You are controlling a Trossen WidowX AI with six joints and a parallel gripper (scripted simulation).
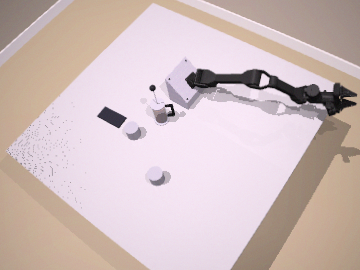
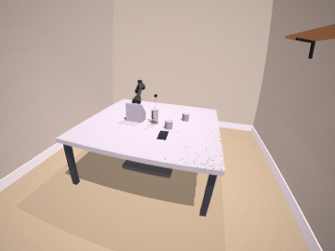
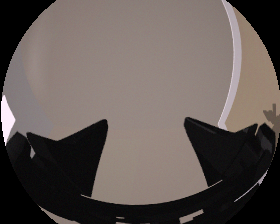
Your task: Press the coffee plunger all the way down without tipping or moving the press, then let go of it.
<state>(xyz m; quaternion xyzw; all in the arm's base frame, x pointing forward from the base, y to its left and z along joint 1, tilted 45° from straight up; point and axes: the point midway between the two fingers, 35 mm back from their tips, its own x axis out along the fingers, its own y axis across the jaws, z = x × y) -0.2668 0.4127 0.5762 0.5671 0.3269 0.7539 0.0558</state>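
My gripper tip is now 50 cm short of the coffee press, 75 cm to the left of it and 8 cm above it.
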